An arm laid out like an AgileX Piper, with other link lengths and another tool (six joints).
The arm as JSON. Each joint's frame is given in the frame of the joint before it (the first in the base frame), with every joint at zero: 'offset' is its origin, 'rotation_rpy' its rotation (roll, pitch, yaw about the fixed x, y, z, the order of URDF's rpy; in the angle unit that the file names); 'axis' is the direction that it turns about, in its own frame. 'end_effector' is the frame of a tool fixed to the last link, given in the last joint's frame.
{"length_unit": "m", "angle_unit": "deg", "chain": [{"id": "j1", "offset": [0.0, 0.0, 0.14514], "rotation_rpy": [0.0, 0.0, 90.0], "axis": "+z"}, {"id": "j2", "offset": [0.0, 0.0, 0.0], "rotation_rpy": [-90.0, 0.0, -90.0], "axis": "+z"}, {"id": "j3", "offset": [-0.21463, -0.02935, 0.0], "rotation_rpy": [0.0, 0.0, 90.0], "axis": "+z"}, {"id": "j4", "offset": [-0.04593, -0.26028, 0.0], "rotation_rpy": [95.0, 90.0, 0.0], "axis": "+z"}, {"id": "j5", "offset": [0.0, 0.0, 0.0], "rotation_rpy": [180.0, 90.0, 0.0], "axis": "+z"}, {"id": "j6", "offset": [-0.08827, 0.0, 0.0], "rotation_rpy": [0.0, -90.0, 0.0], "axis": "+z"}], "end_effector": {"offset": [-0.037, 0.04, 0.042], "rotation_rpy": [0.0, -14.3, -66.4]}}
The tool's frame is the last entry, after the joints.
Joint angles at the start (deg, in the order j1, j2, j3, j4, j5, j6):
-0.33, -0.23, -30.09, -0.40, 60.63, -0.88
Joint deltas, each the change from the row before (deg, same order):
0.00, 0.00, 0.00, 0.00, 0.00, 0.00
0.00, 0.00, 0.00, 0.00, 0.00, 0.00
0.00, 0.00, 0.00, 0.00, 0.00, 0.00
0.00, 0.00, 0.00, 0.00, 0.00, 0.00
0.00, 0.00, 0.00, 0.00, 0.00, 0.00
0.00, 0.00, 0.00, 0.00, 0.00, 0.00
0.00, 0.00, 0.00, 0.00, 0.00, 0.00
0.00, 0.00, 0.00, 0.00, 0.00, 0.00
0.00, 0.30, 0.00, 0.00, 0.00, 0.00
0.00, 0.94, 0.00, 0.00, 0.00, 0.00
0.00, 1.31, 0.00, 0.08, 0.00, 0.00
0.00, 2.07, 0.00, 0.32, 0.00, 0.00
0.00, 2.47, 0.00, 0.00, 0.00, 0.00
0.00, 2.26, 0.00, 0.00, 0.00, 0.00
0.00, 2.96, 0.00, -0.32, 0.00, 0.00
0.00, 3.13, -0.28, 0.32, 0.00, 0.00
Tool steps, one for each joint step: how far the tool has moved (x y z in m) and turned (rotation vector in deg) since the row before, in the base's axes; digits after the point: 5 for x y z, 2 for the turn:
0.00000, 0.00000, 0.00000, 0.00, 0.00, 0.00
0.00000, 0.00000, 0.00000, 0.00, 0.00, 0.00
0.00000, 0.00000, 0.00000, 0.00, 0.00, 0.00
0.00000, 0.00000, 0.00000, 0.00, 0.00, 0.00
0.00000, 0.00000, 0.00000, 0.00, 0.00, 0.00
0.00000, 0.00000, 0.00000, 0.00, 0.00, 0.00
0.00000, 0.00000, 0.00000, 0.00, 0.00, 0.00
0.00000, 0.00000, 0.00000, 0.00, 0.00, 0.00
0.00094, -0.00001, -0.00064, 0.00, 0.30, 0.00
0.00294, -0.00002, -0.00204, 0.01, 0.94, 0.00
0.00407, 0.00011, -0.00296, 0.07, 1.31, 0.04
0.00635, 0.00049, -0.00497, 0.28, 2.07, 0.17
0.00720, -0.00004, -0.00602, 0.01, 2.47, 0.00
0.00636, -0.00004, -0.00577, 0.01, 2.26, 0.00
0.00789, -0.00057, -0.00775, -0.27, 2.96, -0.13
0.00778, 0.00048, -0.00723, 0.31, 2.85, 0.12

